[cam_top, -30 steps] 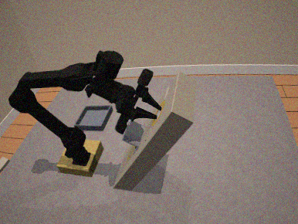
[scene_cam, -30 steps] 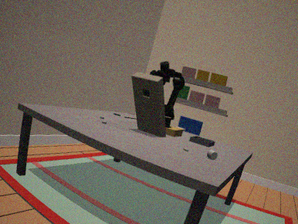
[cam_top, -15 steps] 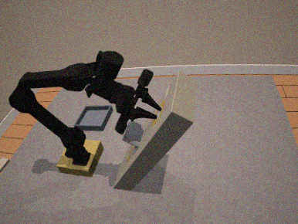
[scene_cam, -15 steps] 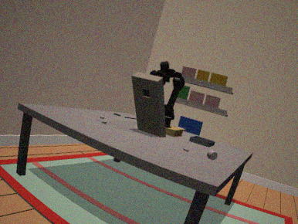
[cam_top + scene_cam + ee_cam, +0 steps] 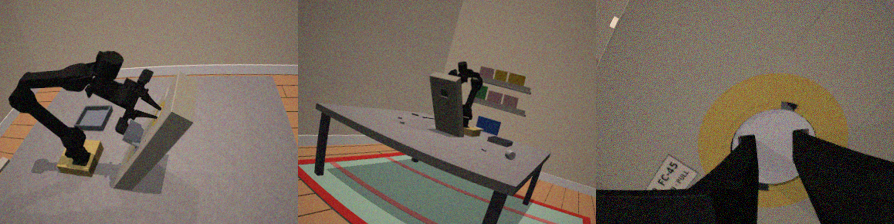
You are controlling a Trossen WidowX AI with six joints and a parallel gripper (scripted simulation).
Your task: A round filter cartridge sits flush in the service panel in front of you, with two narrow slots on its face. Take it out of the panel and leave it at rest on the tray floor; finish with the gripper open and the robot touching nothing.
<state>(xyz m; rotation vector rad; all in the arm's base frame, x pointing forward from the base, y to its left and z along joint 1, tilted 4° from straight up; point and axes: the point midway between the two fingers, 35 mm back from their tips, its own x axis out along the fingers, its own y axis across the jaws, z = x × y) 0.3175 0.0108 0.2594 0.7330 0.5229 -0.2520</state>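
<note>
Now: gripper tip 1 cm short of the round filter cartridge and 1 cm above it. Also, from my gripper tip: shallow tray 42 cm behind, 29 cm to the left, 26 cm below; then grey bracket 9 cm behind, 10 cm below.
</note>
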